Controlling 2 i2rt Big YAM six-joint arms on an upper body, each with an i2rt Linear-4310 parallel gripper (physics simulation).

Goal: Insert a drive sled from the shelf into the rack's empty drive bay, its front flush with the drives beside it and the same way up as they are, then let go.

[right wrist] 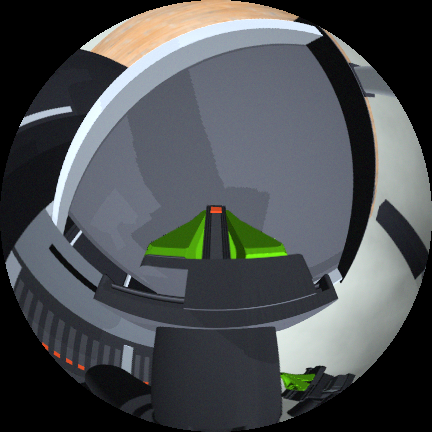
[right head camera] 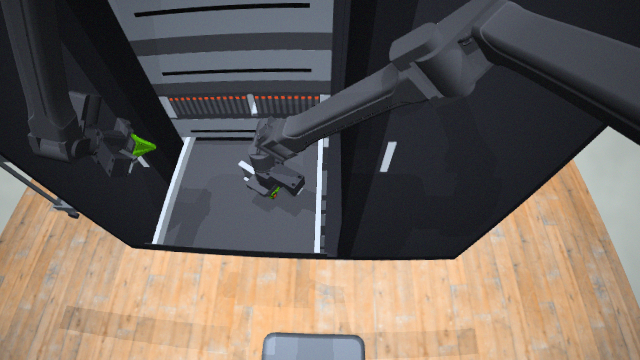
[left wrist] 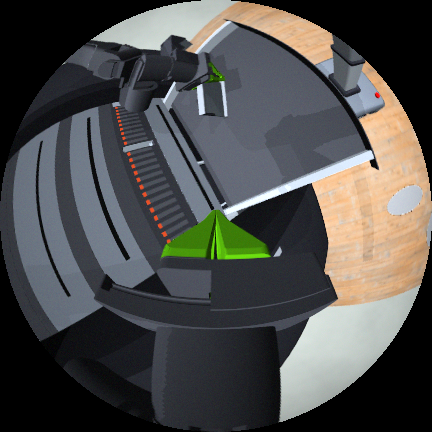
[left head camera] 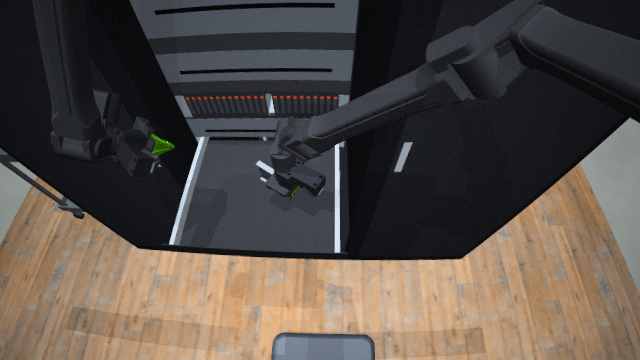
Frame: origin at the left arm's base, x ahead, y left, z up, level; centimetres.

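Where they show: left gripper, between the fingertips: [right wrist: 280,372] [right head camera: 155,146] [left wrist: 215,215] [left head camera: 173,146]; right gripper, between the fingertips: [right wrist: 215,215] [right head camera: 272,195] [left wrist: 221,79] [left head camera: 289,195].
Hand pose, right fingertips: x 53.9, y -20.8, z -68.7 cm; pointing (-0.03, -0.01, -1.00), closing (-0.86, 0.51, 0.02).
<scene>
Each offset is from my right fingertips to the top centre of the thing. "*": to the spot under its first point. Level surfaces: height alone.
My right gripper [left head camera: 293,192] [right head camera: 275,191] [left wrist: 221,79] [right wrist: 215,215] is shut on a drive sled @(dz +7.5, dx +2.8, dy +4.1 cm) [left wrist: 213,102] [right wrist: 216,237], above the grey shelf @(dz -0.3 cm) [left head camera: 260,225] [right head camera: 240,220] [left wrist: 280,150] [right wrist: 280,125]. In the right wrist view the sled's dark narrow side stands between the green fingertips, an orange mark at its far end. My left gripper [left head camera: 172,146] [right head camera: 154,146] [left wrist: 215,215] is shut and empty, left of the shelf. The row of drives @(* dz +16.8, dx +18.4, dy +18.4 cm) [left head camera: 225,106] [right head camera: 210,106] [left wrist: 172,200] has orange marks along its upper edge. I cannot make out the empty bay.
Pale rails @(* dz +3.0, dx -2.9, dy -13.3 cm) [left head camera: 337,200] [right head camera: 319,200] edge the shelf. Grey slotted units @(* dz +31.2, dx +18.5, dy +7.4 cm) [left head camera: 255,62] [right head camera: 235,62] stand above the drives. Black panels @(* dz -40.7, dx +16.5, dy -54.8 cm) [left head camera: 425,210] [right head camera: 415,210] flank the rack opening. My right arm crosses in front of the right panel. A grey rounded base @(dz -88.2 cm) [left head camera: 323,347] [right head camera: 313,347] is at the bottom.
</scene>
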